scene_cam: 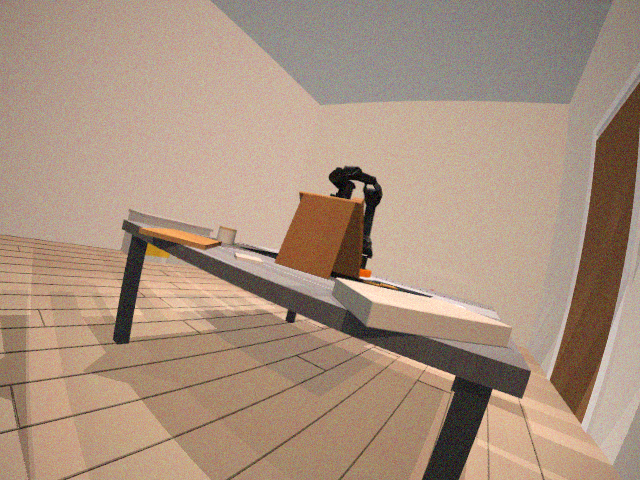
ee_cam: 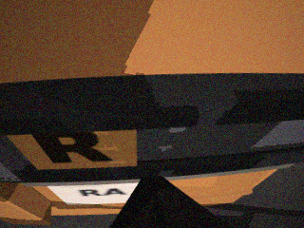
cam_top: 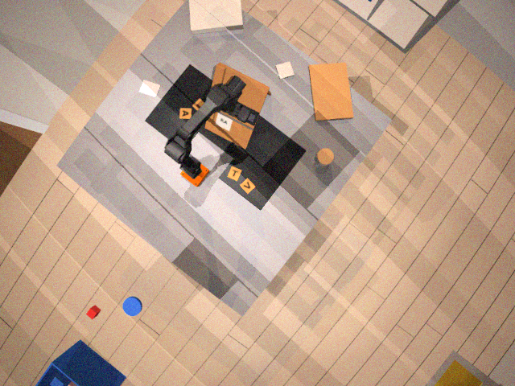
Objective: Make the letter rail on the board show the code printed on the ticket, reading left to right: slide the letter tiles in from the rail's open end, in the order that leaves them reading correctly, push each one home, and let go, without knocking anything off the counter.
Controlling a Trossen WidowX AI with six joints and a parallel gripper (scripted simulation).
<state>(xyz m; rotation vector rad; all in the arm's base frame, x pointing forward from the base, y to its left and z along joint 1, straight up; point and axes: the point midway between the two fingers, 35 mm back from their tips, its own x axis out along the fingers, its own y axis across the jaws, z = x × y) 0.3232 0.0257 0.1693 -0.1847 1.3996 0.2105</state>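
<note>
Now: gripper tip 4 cm to the right of the orange tile, 1 cm short of it and 1 cm above it. Also, from my gripper tip: white ticket (9 cm below, 5 cm behind, 2 cm to the left); then black mat (17 cm below, 13 cm behind, 1 cm to the right); then small white block (37 cm ahead, 16 cm below).
</note>
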